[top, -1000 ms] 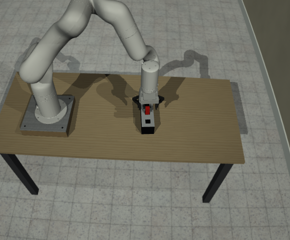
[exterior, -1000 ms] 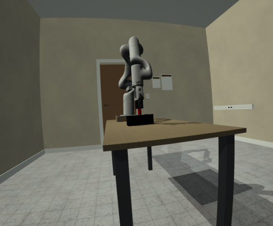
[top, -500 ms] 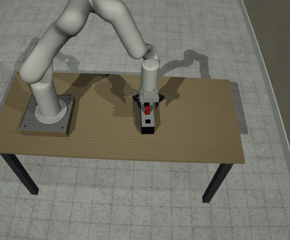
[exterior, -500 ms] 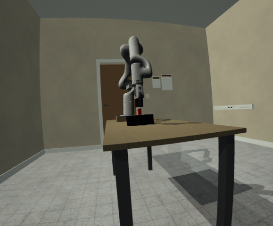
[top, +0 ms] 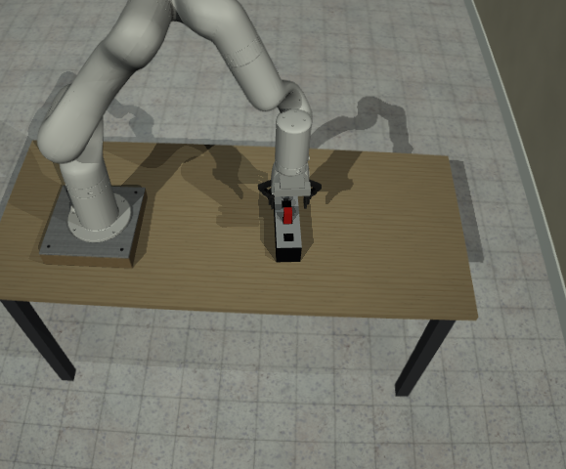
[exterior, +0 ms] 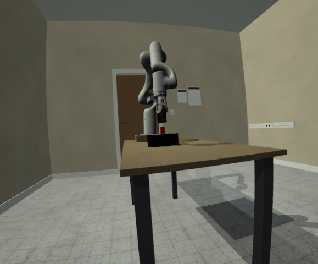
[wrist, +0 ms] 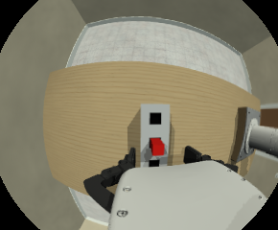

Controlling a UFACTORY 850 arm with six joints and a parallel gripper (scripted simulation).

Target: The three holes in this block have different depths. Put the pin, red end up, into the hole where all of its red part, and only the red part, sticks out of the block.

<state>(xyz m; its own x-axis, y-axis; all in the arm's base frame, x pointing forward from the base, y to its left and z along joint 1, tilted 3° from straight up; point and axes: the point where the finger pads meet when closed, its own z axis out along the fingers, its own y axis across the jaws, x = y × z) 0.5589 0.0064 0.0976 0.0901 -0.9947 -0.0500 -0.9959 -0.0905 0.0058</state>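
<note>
Right now the pin is 60 mm below my hand. Round my hand: black block 120 mm below.
</note>
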